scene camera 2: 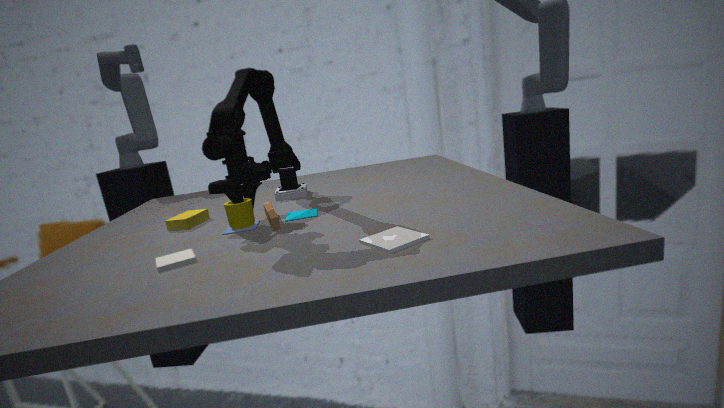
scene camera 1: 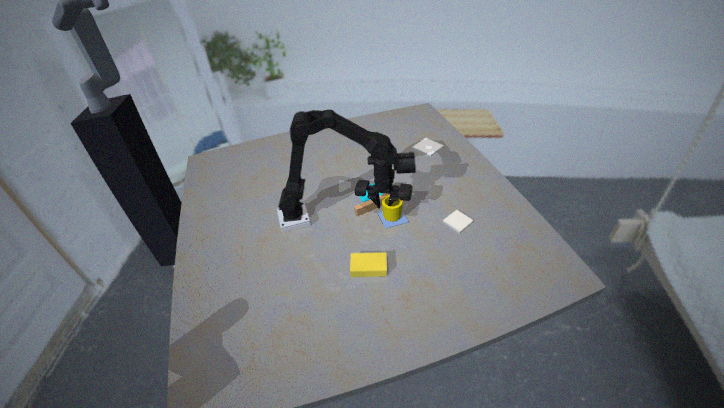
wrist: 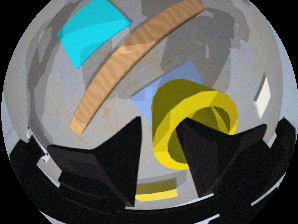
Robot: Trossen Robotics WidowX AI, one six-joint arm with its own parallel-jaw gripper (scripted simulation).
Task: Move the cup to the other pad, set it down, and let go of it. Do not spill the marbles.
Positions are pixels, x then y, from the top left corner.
Labels:
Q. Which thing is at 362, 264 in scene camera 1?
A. A yellow block.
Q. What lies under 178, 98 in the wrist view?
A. A yellow cup.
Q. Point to a yellow cup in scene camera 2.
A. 240, 215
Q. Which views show my gripper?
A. Scene camera 2, scene camera 1 and the wrist view: all of them.

